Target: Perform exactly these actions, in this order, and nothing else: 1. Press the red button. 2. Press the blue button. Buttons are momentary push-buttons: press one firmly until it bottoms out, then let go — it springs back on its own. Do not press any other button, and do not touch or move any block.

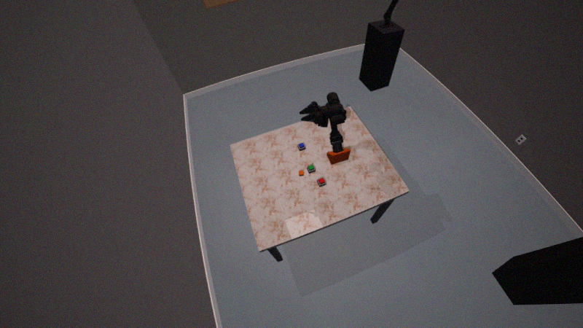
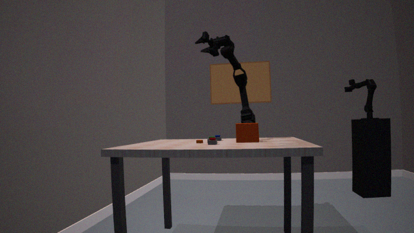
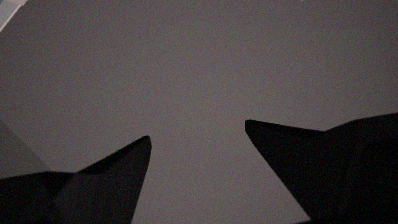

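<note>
The red button lies 580 mm below my gripper tip, 100 mm to the left of it and 90 mm behind it. The rest, counted from my gripper tip: small orange block 600 mm below, 30 mm to the right, 10 mm ahead; then green button 580 mm below, 70 mm behind, 30 mm to the right; then blue button 580 mm below, 240 mm to the right, 80 mm behind.
</note>
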